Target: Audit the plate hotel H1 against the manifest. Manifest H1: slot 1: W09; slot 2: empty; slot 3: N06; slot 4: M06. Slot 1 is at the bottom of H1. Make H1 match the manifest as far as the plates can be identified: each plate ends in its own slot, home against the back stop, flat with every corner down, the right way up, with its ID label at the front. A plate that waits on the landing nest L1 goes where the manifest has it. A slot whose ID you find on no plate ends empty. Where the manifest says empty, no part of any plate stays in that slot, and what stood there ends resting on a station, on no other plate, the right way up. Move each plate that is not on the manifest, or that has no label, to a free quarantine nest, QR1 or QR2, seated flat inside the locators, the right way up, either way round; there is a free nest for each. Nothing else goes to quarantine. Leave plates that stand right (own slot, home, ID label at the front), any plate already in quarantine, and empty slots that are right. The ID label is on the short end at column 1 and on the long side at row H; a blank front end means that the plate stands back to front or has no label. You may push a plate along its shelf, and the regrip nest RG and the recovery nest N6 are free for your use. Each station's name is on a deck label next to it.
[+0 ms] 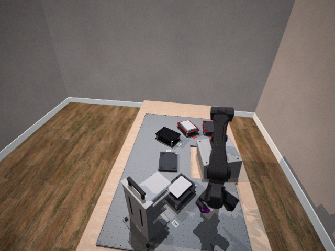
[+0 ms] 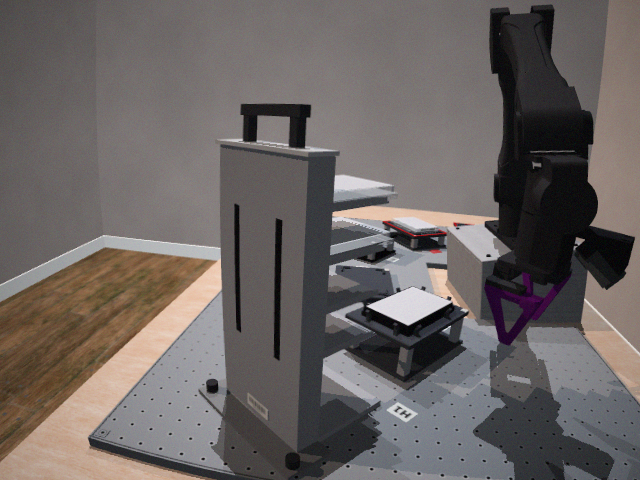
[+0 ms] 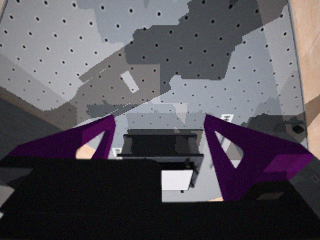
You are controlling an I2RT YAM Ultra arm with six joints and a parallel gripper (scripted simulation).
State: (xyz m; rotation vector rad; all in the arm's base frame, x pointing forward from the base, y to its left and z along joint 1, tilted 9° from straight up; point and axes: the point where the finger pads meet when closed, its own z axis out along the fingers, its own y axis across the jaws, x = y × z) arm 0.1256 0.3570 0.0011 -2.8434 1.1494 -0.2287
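Right now the dark plate is 13 cm ahead of my hand, 12 cm to the right of it and 4 cm below it. Round my hand: plate hotel H1 (31 cm ahead, 7 cm to the left, 5 cm above); then black raised nest (60 cm to the right, 19 cm ahead, 6 cm below); then h1 deck label (15 cm ahead, 11 cm below, 5 cm to the left).
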